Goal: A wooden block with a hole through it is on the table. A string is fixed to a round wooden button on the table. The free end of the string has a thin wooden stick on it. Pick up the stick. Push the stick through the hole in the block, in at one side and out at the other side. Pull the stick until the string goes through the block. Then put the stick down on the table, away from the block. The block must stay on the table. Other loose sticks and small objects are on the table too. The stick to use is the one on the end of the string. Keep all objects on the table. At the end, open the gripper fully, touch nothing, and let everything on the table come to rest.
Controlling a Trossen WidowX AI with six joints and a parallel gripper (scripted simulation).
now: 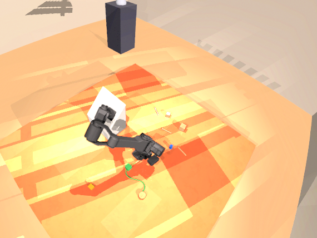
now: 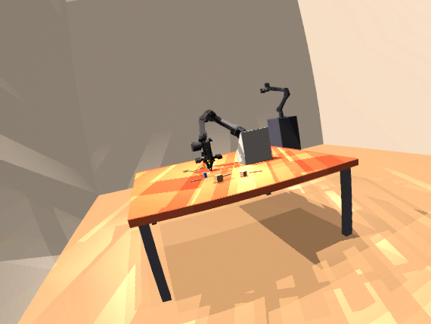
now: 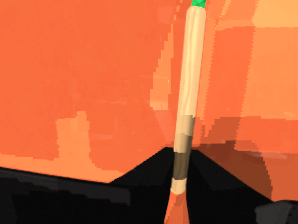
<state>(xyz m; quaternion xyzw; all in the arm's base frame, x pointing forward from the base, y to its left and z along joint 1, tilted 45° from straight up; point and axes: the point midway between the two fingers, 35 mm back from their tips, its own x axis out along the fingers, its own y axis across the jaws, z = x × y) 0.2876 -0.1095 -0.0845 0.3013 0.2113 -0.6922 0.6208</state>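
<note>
The thin wooden stick lies 1 cm behind my gripper tip, 4 cm to the right of it and 1 cm above it. Also, from my gripper tip: blue piece 9 cm ahead, 17 cm to the left, 1 cm above; then green block 2 cm behind, 11 cm to the right, 1 cm above; then round wooden button 14 cm ahead, 18 cm to the right, 1 cm above.
</note>
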